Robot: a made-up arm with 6 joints.
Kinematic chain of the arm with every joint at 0, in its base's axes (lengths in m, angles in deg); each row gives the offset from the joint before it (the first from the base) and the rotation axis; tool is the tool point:
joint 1: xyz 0 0 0.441 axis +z
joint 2: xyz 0 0 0 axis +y
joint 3: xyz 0 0 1.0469 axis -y
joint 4: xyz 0 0 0 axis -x
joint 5: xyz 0.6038 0 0 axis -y
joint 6: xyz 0 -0.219 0 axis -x
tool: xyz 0 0 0
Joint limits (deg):
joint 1: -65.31..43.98
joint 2: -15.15..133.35
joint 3: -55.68..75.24
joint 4: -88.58..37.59
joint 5: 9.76..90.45
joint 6: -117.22..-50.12
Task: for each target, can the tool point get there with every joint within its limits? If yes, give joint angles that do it. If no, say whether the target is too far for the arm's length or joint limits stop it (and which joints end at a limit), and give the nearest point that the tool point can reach.
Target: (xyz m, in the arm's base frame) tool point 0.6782 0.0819 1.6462
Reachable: yes | joints 11.72 3.36 37.14 -74.77 78.72 -96.90
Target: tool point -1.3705 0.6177 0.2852
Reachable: no: joint limits stop it (at a limit: joint 1, joint 2, joint 3) | nearest point -0.1199 -0.2463 -0.1281 | short by 1.575 m
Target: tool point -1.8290 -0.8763 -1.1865
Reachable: no: too far | nearest point -0.0388 -0.4399 -0.7486 | short by 1.894 m
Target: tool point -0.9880 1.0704 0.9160
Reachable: no: joint limits stop it (at a limit: joint 1, joint 2, joint 4) | nearest point 0.0362 0.0273 0.8938 | short by 1.462 m
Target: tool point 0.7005 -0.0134 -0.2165
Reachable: yes | joints 16.95 99.69 -24.77 -7.69 27.91 -82.90
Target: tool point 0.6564 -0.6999 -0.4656
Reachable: yes | joints -40.92 105.20 28.08 -63.14 60.01 -76.01
